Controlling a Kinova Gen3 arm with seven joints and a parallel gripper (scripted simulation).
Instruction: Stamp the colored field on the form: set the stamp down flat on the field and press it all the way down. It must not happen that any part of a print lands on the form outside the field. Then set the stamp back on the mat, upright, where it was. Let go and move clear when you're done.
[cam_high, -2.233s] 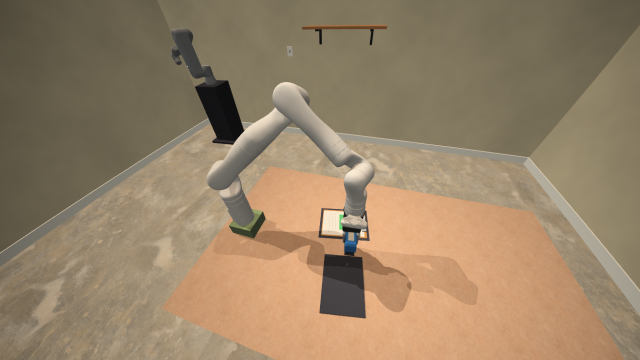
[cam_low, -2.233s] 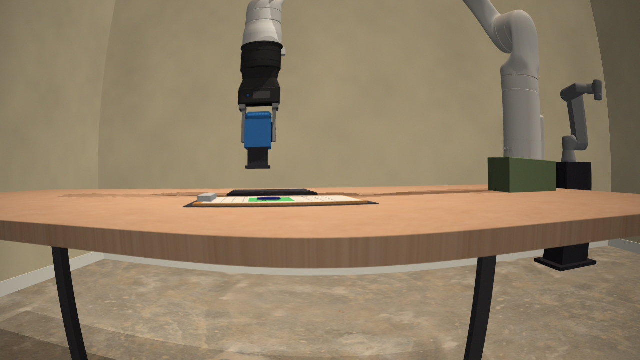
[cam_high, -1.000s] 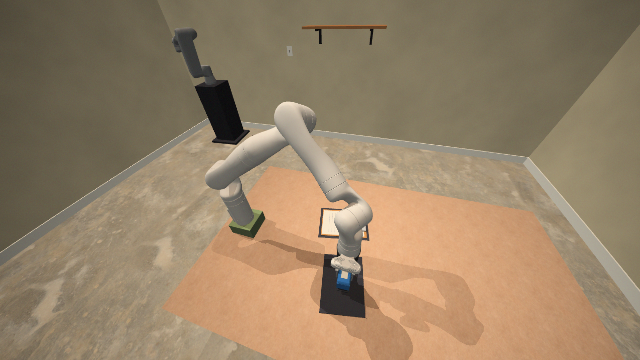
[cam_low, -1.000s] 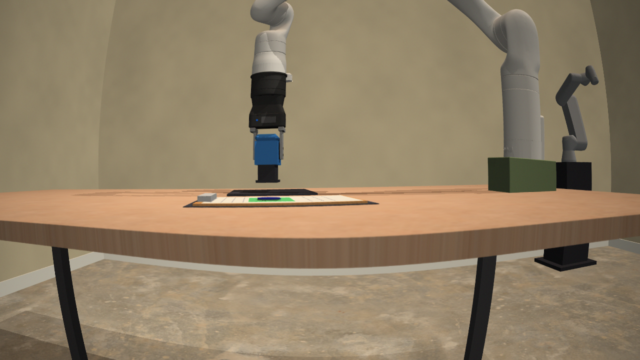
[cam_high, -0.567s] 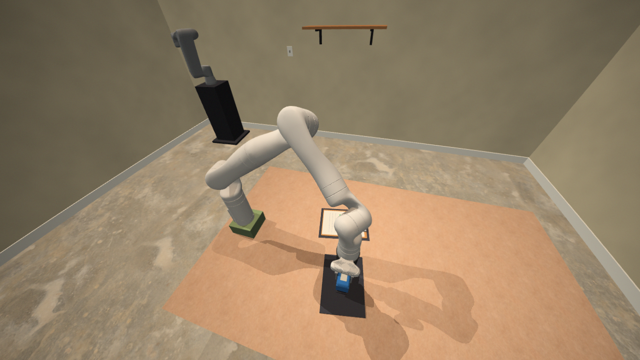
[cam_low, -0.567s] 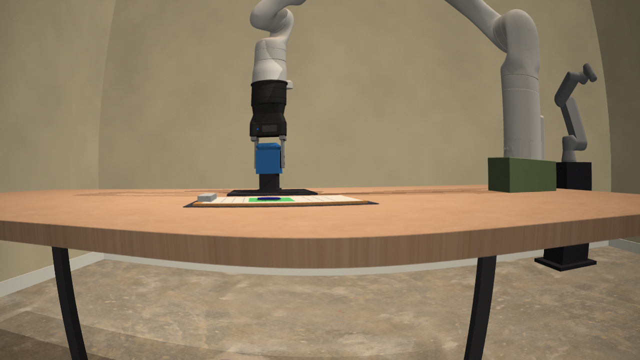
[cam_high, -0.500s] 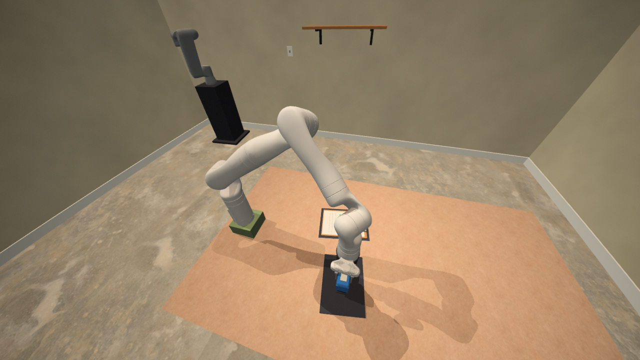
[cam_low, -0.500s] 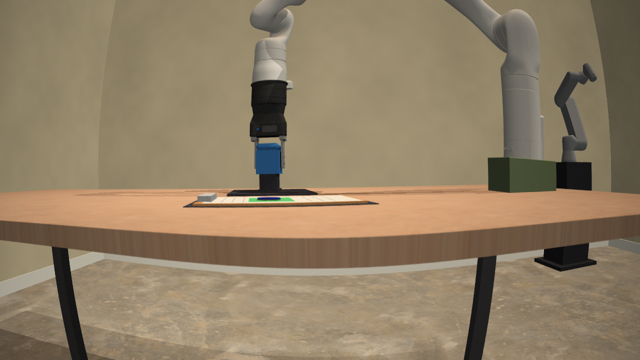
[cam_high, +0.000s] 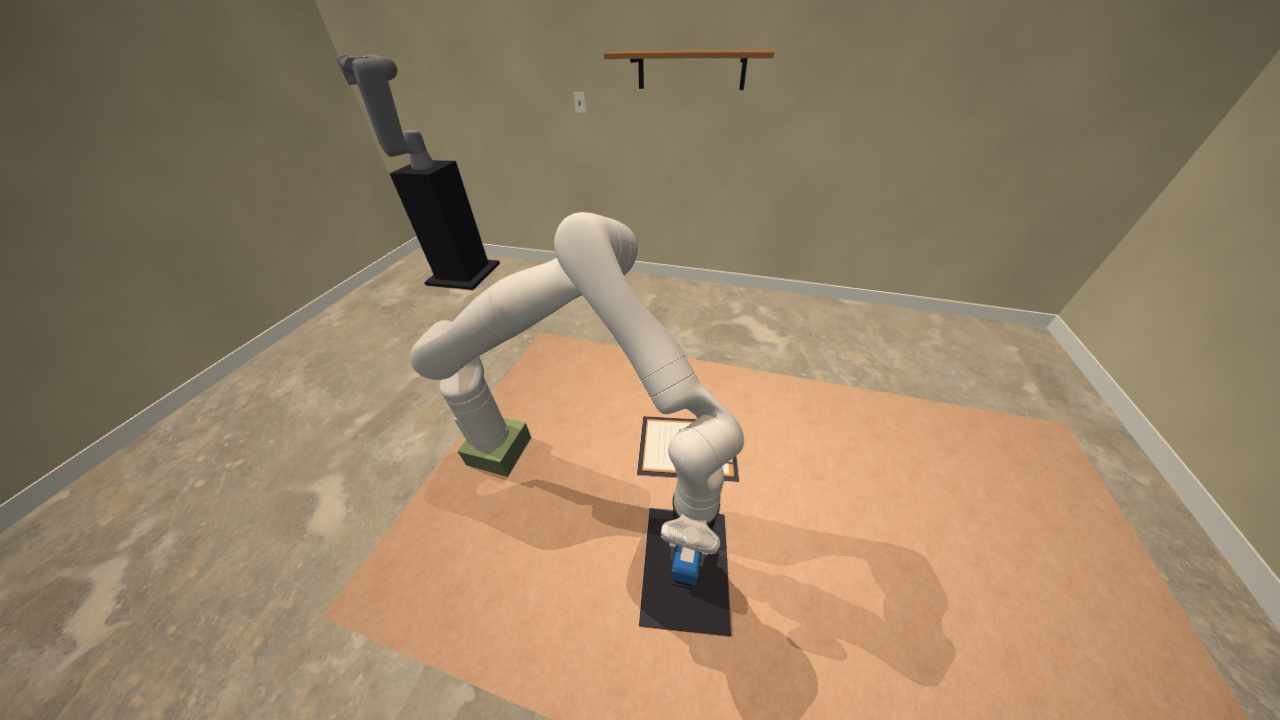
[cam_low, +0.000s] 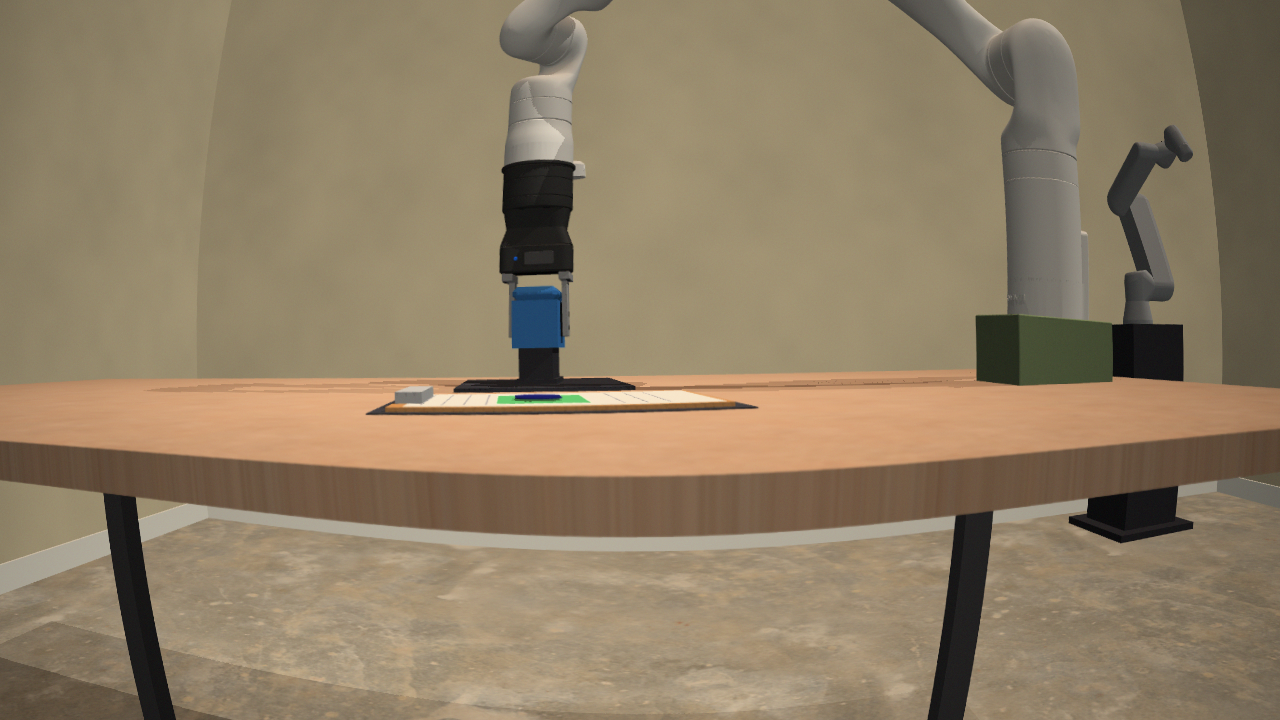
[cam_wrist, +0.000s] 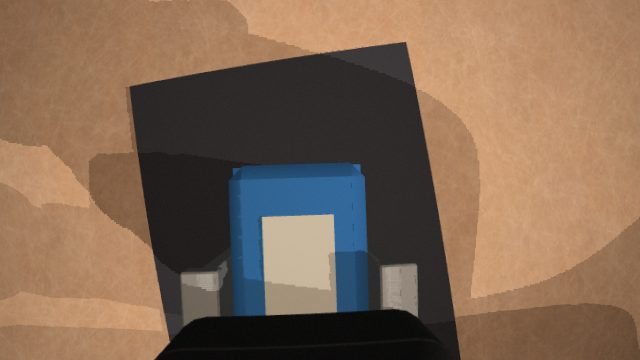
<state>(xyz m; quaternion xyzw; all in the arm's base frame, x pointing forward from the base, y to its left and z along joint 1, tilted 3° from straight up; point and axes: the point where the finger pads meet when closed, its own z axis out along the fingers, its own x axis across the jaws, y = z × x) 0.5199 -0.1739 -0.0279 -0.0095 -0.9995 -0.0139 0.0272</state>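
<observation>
Now: the blue stamp 20 mm below my hand. Also, from my hand: form (290 mm to the left, 60 mm below, 20 mm behind); dark mat (70 mm below); black base (50 mm below).
</observation>
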